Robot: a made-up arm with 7 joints. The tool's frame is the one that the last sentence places.
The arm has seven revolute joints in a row. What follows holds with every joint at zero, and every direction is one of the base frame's.
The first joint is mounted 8 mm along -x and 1 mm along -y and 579 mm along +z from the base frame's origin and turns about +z.
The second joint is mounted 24 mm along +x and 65 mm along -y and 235 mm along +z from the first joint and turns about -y.
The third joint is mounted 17 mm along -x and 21 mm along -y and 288 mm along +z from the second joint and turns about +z.
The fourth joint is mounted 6 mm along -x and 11 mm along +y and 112 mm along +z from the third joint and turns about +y.
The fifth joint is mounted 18 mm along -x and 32 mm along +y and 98 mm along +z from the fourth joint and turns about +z.
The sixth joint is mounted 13 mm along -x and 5 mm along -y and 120 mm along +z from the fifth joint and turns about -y.
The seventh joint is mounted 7 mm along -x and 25 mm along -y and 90 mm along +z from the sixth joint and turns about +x.
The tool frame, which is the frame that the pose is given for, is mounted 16 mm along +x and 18 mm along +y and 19 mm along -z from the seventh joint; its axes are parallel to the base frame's.
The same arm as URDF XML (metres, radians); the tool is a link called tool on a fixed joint. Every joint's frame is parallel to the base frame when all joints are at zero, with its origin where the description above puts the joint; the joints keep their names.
<robot name="arm">
<link name="base_link"/>
<link name="link1"/>
<link name="link2"/>
<link name="link3"/>
<link name="link4"/>
<link name="link5"/>
<link name="link6"/>
<link name="link7"/>
<link name="tool"/>
<joint name="joint 1" type="continuous"><parent link="base_link"/><child link="link1"/><origin xyz="-0.008 -0.001 0.579"/><axis xyz="0 0 1"/></joint>
<joint name="joint 2" type="continuous"><parent link="link1"/><child link="link2"/><origin xyz="0.024 -0.065 0.235"/><axis xyz="0 -1 0"/></joint>
<joint name="joint 3" type="continuous"><parent link="link2"/><child link="link3"/><origin xyz="-0.017 -0.021 0.288"/><axis xyz="0 0 1"/></joint>
<joint name="joint 4" type="continuous"><parent link="link3"/><child link="link4"/><origin xyz="-0.006 0.011 0.112"/><axis xyz="0 1 0"/></joint>
<joint name="joint 5" type="continuous"><parent link="link4"/><child link="link5"/><origin xyz="-0.018 0.032 0.098"/><axis xyz="0 0 1"/></joint>
<joint name="joint 6" type="continuous"><parent link="link5"/><child link="link6"/><origin xyz="-0.013 -0.005 0.12"/><axis xyz="0 -1 0"/></joint>
<joint name="joint 7" type="continuous"><parent link="link6"/><child link="link7"/><origin xyz="-0.007 -0.025 0.09"/><axis xyz="1 0 0"/></joint>
<joint name="tool_joint" type="fixed"><parent link="link7"/><child link="tool"/><origin xyz="0.016 0.018 -0.019"/></joint>
</robot>

